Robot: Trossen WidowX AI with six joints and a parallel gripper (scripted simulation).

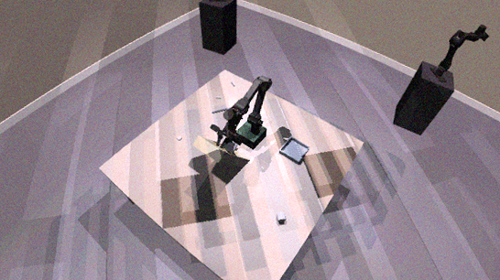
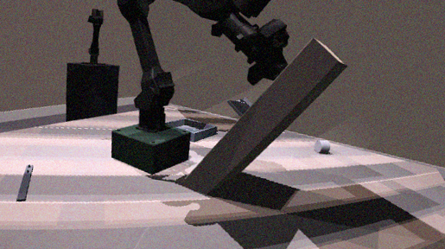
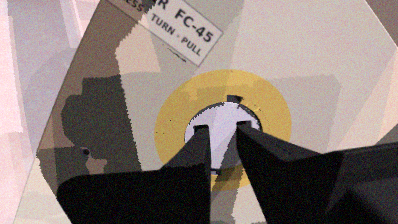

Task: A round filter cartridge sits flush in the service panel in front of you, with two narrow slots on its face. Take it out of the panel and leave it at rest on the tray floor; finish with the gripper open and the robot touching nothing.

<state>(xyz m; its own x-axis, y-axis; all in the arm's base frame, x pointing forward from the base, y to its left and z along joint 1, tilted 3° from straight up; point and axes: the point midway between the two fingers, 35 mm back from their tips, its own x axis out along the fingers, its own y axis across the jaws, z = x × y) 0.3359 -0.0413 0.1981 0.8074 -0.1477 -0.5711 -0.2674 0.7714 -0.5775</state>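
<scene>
Now: gripper tip 1 cm short of the filter cartridge and 1 cm above it. The rest, counted from my gripper tip: small white rod 57 cm behind, 37 cm to the right, 25 cm below; then blue-grey tray 38 cm behind, 34 cm to the left, 25 cm below; then service panel 8 cm below, 4 cm behind, 1 cm to the left.
</scene>
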